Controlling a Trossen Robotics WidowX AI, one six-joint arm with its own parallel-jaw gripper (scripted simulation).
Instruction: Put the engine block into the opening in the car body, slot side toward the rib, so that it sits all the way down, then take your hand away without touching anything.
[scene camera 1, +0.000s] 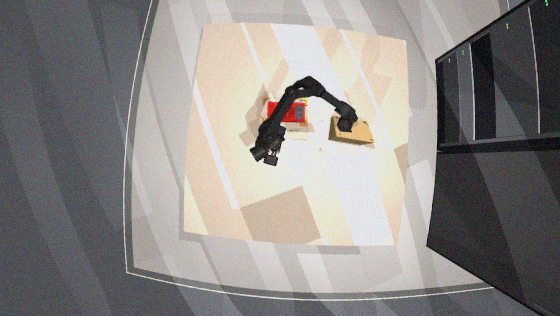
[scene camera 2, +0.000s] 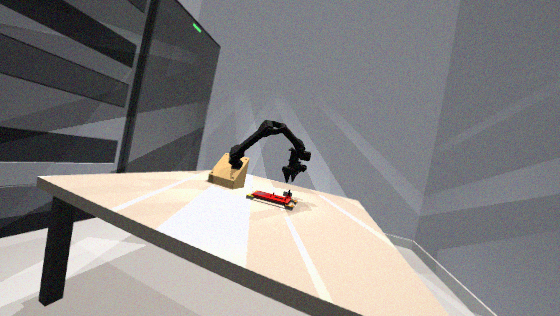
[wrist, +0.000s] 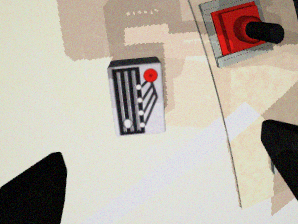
My gripper (wrist: 166, 147) is open and holds nothing. I also see an engine block (wrist: 136, 86).
